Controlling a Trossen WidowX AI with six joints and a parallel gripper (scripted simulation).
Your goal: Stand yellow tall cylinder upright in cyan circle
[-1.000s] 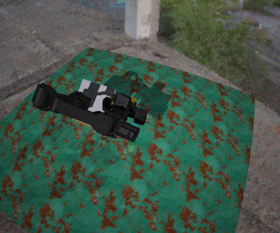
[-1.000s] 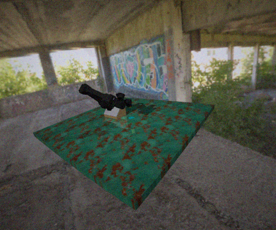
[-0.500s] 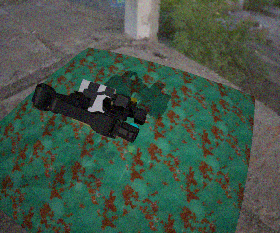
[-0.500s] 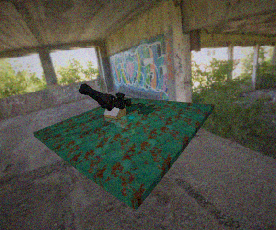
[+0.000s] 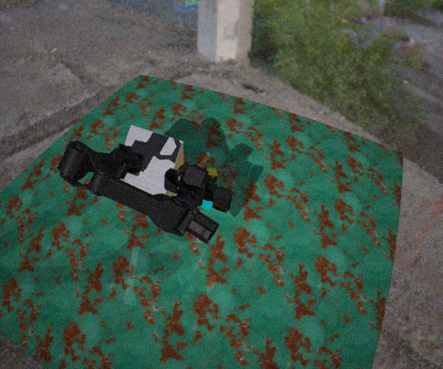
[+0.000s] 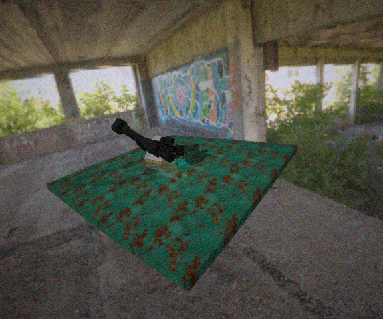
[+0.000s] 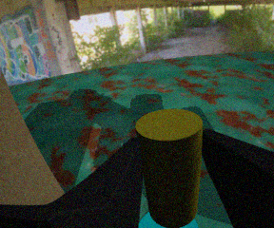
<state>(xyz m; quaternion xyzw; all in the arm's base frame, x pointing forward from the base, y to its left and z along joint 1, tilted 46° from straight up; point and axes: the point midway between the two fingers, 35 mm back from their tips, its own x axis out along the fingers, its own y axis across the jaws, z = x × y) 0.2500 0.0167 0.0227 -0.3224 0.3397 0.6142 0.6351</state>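
Now: the cyan circle 110 mm below my gripper tip. Also, from my gripper tip: yellow tall cylinder (20 mm below).
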